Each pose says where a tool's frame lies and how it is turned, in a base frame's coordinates. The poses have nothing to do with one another.
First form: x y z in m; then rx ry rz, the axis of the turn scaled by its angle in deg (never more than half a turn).
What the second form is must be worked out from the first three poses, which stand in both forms.
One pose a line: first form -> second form
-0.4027 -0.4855 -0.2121 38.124 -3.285 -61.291 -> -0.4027 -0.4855 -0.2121 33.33 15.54 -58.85
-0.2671 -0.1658 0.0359 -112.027 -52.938 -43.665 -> -0.2671 -0.1658 0.0359 -138.84 -50.64 30.44
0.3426 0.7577 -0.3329 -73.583 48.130 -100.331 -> 0.3426 0.7577 -0.3329 -72.72 -25.96 -101.15
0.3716 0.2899 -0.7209 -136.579 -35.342 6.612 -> 0.3716 0.2899 -0.7209 -141.08 -4.37 27.47
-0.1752 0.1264 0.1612 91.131 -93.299 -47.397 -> -0.1752 0.1264 0.1612 123.25 -2.88 -89.79
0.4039 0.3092 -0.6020 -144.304 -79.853 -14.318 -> 0.4039 0.3092 -0.6020 -171.91 -15.59 56.81
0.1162 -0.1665 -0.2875 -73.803 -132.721 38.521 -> 0.1162 -0.1665 -0.2875 -143.85 -6.51 119.72
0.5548 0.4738 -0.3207 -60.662 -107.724 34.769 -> 0.5548 0.4738 -0.3207 -124.25 -26.73 106.91
